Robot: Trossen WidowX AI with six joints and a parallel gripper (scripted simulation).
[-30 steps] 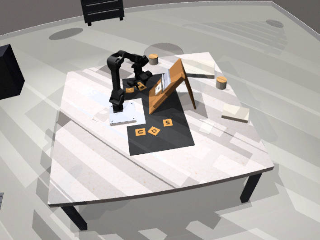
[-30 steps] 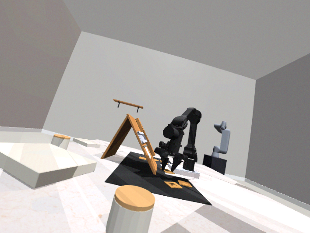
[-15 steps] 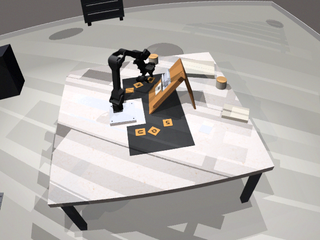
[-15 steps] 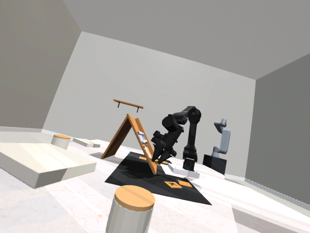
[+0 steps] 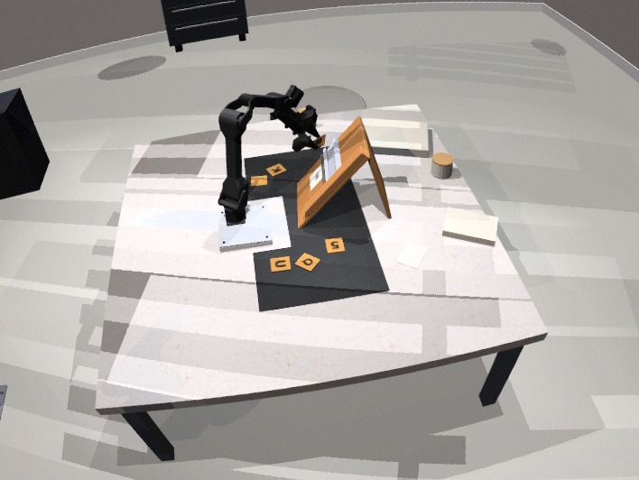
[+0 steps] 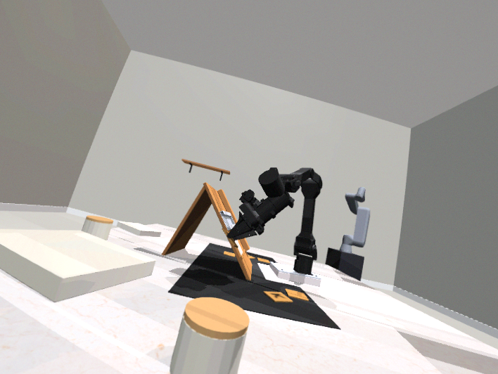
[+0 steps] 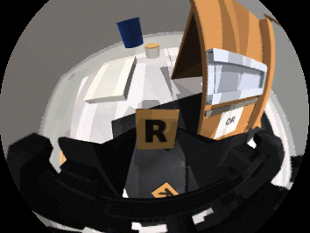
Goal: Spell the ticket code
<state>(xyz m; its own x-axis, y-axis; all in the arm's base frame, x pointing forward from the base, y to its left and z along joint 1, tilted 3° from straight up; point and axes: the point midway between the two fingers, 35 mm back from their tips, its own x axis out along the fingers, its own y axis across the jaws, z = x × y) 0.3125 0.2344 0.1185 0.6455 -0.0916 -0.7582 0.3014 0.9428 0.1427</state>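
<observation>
The white ticket lies 160 mm to the right of my gripper tip, 40 mm behind it and 30 mm below it. From my gripper tip the other things lie so: orange letter tile (right at my gripper tip); black mat (240 mm to the right, 130 mm behind, 120 mm below); white card (510 mm to the right, 190 mm ahead, 120 mm below).
</observation>
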